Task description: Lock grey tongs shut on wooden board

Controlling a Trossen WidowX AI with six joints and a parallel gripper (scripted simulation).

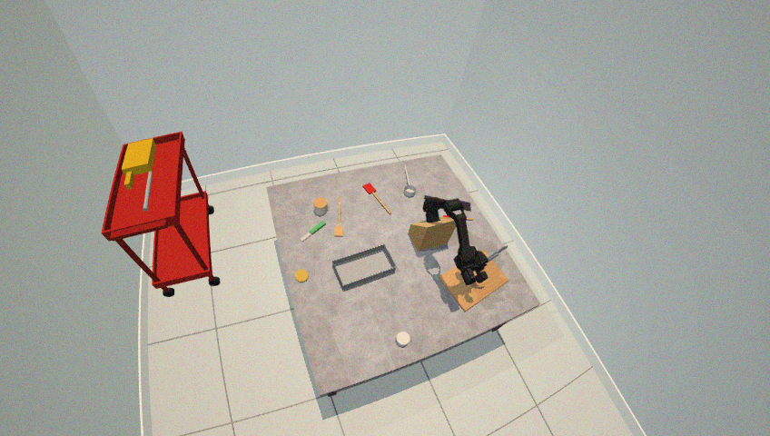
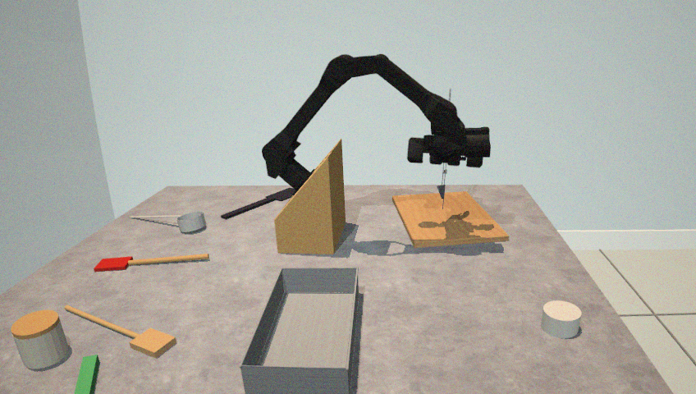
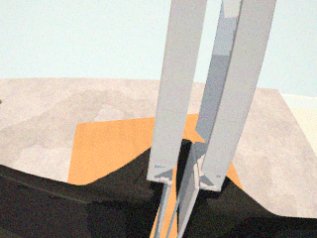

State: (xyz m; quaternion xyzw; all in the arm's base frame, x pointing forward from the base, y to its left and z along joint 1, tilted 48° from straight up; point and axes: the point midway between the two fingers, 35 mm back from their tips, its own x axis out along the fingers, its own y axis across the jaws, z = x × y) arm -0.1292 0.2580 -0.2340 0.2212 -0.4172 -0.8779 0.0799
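My gripper tip is 50 mm short of the yellow lock piece and 20 mm above it. From my gripper tip the other things lie so: grey roasting tin: 590 mm ahead, 220 mm to the right, 150 mm below; white cylinder: 510 mm ahead, 210 mm to the left, 160 mm below; wooden board: 170 mm below.
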